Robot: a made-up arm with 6 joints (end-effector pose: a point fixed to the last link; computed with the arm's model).
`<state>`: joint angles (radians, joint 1 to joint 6).
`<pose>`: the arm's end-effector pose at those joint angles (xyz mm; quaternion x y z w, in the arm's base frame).
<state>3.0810 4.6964 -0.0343 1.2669 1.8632 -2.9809</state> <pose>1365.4 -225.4 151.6 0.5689 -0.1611 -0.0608 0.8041</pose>
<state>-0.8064 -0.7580 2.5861 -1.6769 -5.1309 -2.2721</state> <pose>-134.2 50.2 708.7 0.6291 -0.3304 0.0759 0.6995</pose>
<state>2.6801 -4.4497 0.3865 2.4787 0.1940 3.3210</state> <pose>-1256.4 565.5 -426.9 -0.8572 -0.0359 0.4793 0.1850</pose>
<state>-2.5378 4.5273 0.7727 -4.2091 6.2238 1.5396</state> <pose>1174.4 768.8 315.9 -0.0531 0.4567 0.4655 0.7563</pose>
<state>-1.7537 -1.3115 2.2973 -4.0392 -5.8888 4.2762</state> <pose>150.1 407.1 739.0 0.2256 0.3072 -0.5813 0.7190</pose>
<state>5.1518 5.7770 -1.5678 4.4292 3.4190 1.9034</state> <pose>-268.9 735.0 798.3 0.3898 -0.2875 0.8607 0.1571</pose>
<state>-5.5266 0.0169 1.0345 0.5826 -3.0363 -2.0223</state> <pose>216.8 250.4 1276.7 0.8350 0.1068 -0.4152 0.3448</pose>
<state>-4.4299 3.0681 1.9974 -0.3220 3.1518 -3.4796</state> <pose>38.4 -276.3 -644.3 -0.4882 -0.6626 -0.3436 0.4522</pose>
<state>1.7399 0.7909 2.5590 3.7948 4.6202 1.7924</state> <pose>-186.4 452.1 370.4 0.5555 -0.2543 -0.0613 0.7893</pose>
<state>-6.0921 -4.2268 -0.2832 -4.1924 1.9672 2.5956</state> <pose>1211.2 366.3 -314.1 -0.4169 -0.2508 -0.0064 0.8736</pose>
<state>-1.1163 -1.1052 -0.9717 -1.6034 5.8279 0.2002</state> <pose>-507.3 1241.3 294.5 -0.0062 0.8434 0.5362 0.0317</pose>
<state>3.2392 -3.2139 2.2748 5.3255 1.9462 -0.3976</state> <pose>244.9 69.8 -463.2 -0.5272 0.3381 0.7598 0.1744</pose>
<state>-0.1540 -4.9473 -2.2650 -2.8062 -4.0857 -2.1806</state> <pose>517.0 -70.2 551.5 0.4377 0.8890 -0.1266 0.0460</pose>
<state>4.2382 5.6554 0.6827 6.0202 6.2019 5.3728</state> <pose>276.0 445.3 1499.0 0.0145 0.0062 0.9991 0.0381</pose>
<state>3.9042 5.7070 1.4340 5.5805 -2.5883 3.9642</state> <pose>231.6 113.5 1220.8 0.3615 0.7042 0.4703 0.3902</pose>
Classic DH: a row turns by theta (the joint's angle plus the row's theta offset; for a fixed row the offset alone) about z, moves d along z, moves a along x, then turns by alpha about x. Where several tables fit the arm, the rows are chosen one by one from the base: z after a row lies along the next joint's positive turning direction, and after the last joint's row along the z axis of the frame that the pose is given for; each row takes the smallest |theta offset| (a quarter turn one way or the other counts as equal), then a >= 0, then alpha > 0; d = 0 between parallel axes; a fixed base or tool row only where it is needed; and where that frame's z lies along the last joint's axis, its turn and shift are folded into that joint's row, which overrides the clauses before.
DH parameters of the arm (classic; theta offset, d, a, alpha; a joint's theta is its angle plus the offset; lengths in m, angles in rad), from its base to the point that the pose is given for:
joint 1: 0 0.1568 0 -1.5708
joint 2: -1.5708 0 0.9293 0
joint 3: 1.5708 0.0398 0 1.5708
joint 4: 0 0.4787 0 -1.5708
joint 5: 0 0 0 1.5708
joint 6: 0 0.1122 0 0

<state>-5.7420 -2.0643 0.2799 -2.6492 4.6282 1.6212</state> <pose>-1160.2 -589.2 -286.6 -0.0701 -0.2390 -0.4870 0.8371</pose>
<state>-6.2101 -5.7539 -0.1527 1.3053 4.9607 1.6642</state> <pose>631.9 -19.1 1440.2 0.0607 -0.5790 0.7990 0.1506</pose>
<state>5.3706 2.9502 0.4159 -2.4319 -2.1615 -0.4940</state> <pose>88.8 49.5 -1145.6 -0.2974 0.2644 0.4796 0.7820</pose>
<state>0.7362 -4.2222 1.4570 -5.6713 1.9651 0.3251</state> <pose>363.8 463.6 -654.6 -0.1308 -0.4066 0.2592 0.8662</pose>
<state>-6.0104 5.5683 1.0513 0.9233 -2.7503 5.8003</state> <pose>-492.4 -131.9 1221.1 0.7225 -0.6134 -0.0213 0.3181</pose>
